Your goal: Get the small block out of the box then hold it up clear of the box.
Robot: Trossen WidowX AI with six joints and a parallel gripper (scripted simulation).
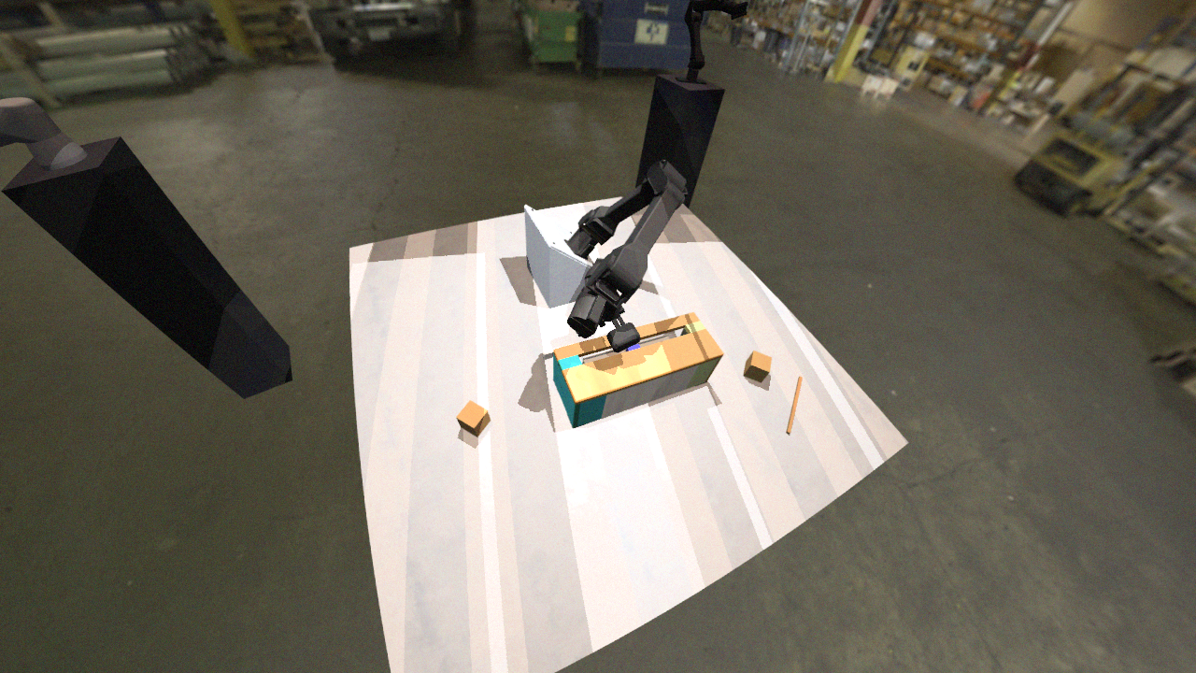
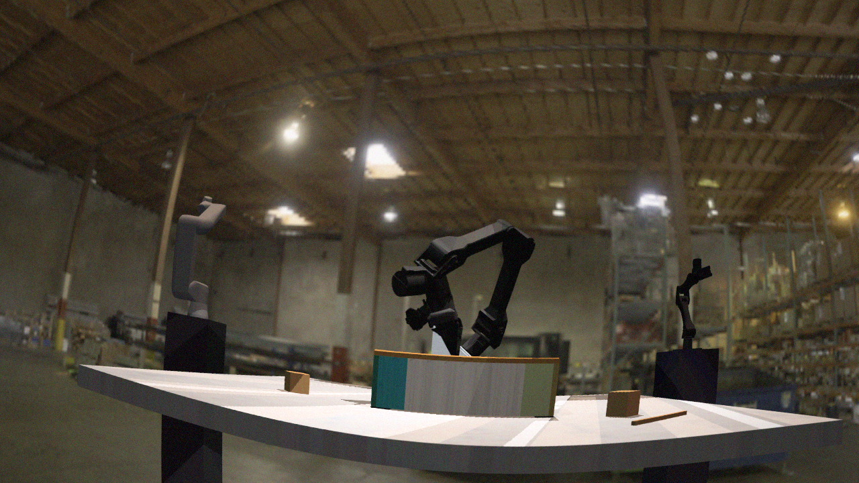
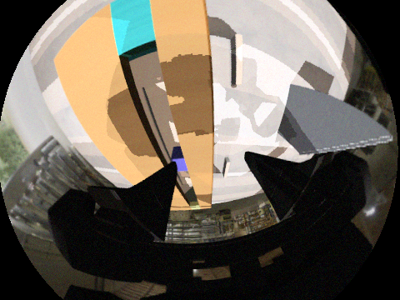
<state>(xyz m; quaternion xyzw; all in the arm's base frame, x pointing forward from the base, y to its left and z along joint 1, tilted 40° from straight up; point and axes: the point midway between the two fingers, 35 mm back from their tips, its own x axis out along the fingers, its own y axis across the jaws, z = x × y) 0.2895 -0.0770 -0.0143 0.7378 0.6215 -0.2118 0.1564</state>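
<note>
My gripper tip is 50 mm short of the blue-purple block, 40 mm above it and 30 mm to the right of it. From my gripper tip the other things lie so: long box 70 mm below, 40 mm ahead, 30 mm to the left; then thin orange stick 380 mm to the left, 360 mm ahead, 130 mm below.
</note>
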